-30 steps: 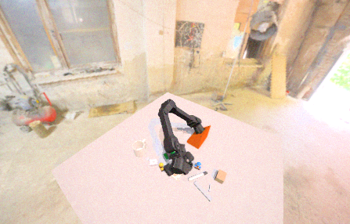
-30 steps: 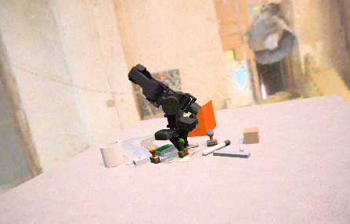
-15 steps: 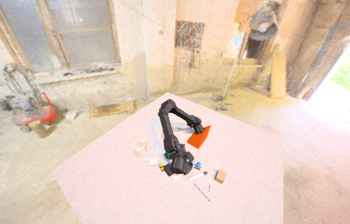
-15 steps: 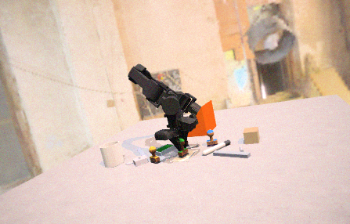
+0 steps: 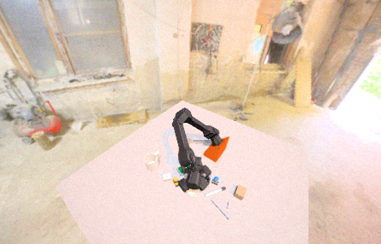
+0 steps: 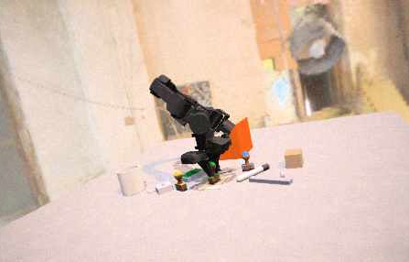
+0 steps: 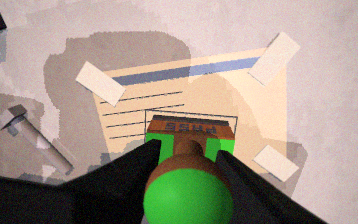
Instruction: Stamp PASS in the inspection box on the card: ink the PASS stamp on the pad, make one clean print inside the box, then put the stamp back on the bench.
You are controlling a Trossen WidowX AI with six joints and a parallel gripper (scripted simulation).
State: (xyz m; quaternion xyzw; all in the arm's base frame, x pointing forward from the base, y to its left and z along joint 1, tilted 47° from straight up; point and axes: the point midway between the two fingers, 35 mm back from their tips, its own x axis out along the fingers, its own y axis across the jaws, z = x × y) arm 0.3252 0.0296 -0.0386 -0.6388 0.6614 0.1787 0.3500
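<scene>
Right now the green stamp is right at my gripper tip. The rest, counted from my gripper tip: white card 30 mm below; then yellow-knobbed stamp 60 mm ahead, 90 mm to the right, 10 mm below; then red-knobbed stamp 120 mm behind, 50 mm to the right, 10 mm below.
</scene>
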